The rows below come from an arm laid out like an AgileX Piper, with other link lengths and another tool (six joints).
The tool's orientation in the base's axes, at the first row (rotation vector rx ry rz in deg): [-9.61, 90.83, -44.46]
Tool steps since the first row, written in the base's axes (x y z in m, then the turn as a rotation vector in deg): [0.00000, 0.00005, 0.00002, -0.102, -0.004, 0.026]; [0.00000, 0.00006, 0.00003, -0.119, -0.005, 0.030]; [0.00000, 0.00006, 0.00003, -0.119, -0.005, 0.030]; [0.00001, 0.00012, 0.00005, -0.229, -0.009, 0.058]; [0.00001, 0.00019, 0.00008, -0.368, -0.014, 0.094]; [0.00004, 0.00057, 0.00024, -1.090, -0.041, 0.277]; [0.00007, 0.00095, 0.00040, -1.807, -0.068, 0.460]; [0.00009, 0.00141, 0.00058, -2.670, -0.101, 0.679]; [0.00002, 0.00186, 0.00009, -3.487, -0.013, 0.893]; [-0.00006, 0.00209, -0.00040, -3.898, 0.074, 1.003]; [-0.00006, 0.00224, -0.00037, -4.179, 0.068, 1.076]
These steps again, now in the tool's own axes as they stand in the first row. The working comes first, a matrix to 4 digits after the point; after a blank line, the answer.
The tool's axes in the first row as the columns of a matrix, in the base's axes (used below as rounded here):
[-0.1900, 0.3272, 0.9257]
[-0.5303, 0.7592, -0.3772]
[-0.8262, -0.5626, 0.0292]

[-0.00004, 0.00003, -0.00002, 0.000, -0.051, -0.092]; [-0.00006, 0.00003, -0.00002, 0.000, -0.060, -0.107]; [-0.00006, 0.00003, -0.00002, 0.000, -0.060, -0.107]; [-0.00011, 0.00007, -0.00003, 0.000, -0.114, -0.207]; [-0.00017, 0.00010, -0.00006, 0.000, -0.184, -0.333]; [-0.00051, 0.00031, -0.00017, 0.000, -0.544, -0.985]; [-0.00085, 0.00052, -0.00028, -0.001, -0.902, -1.634]; [-0.00124, 0.00077, -0.00043, 0.000, -1.332, -2.414]; [-0.00106, 0.00137, -0.00068, -0.068, -1.653, -3.197]; [-0.00077, 0.00179, -0.00086, -0.127, -1.784, -3.607]; [-0.00087, 0.00189, -0.00091, -0.131, -1.921, -3.863]
